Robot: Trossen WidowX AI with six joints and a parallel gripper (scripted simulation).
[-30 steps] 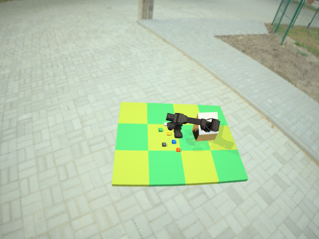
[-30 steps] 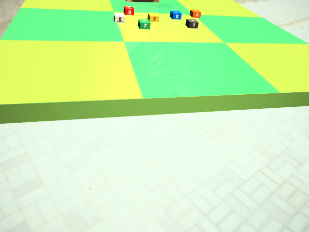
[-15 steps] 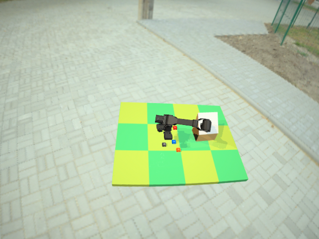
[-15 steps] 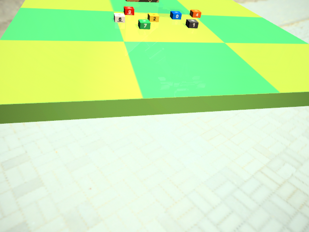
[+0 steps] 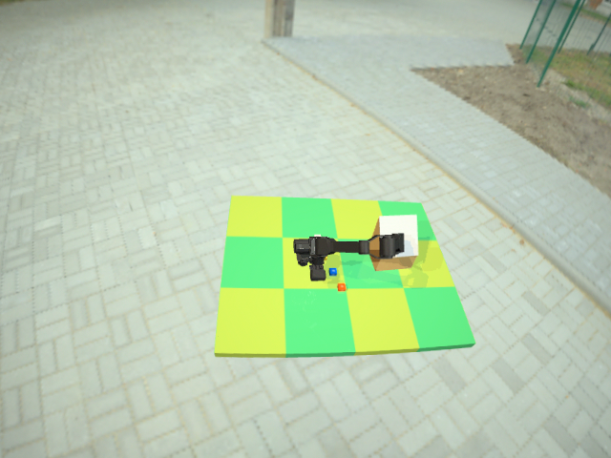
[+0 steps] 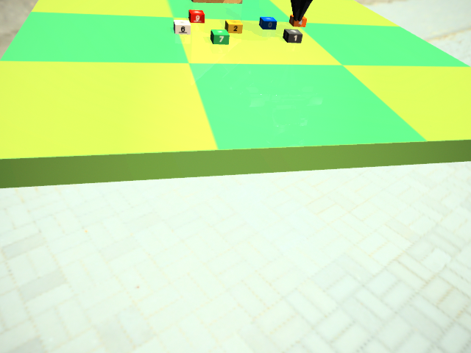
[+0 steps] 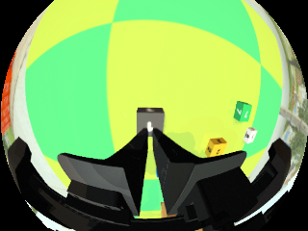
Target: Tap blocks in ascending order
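Right now the black block is 10 mm behind my gripper tip and 30 mm below it. From my gripper tip the other things lie so: blue block: 100 mm behind, 10 mm to the right, 30 mm below; then yellow block: 80 mm behind, 110 mm to the right, 30 mm below; then orange block: 110 mm behind, 70 mm to the left, 30 mm below.
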